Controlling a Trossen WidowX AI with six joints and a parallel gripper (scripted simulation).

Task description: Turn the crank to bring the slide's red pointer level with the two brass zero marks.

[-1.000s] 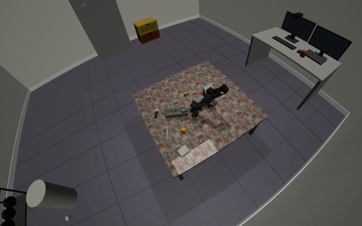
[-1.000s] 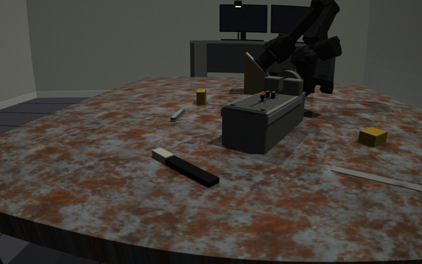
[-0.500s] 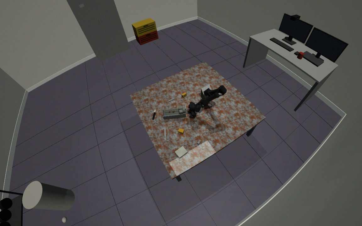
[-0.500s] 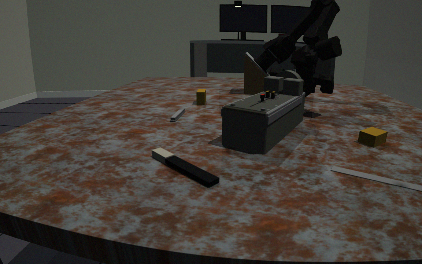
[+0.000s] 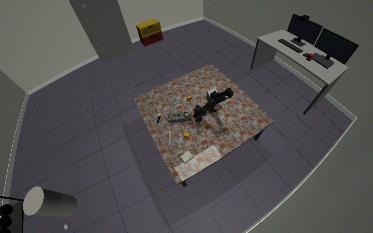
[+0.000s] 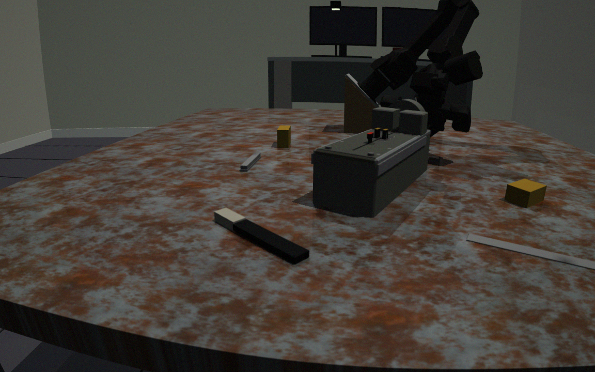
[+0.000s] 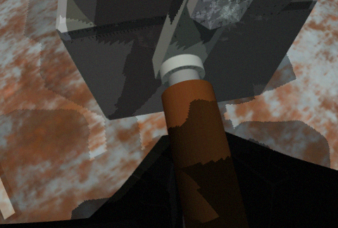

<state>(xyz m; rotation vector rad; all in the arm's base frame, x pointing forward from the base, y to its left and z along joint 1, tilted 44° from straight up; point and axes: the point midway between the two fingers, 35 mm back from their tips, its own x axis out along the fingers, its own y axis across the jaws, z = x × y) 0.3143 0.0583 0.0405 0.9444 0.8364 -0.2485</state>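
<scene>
Now: the brown crank handle 10 mm behind my gripper tip, 10 mm to the left of it and 30 mm above it. Also, from my gripper tip: red pointer 180 mm ahead, 110 mm to the right, 50 mm above; then small grey bar 30 mm ahead, 310 mm to the right, 30 mm below; then grey strip 360 mm ahead, 50 mm to the left, 30 mm below.
</scene>
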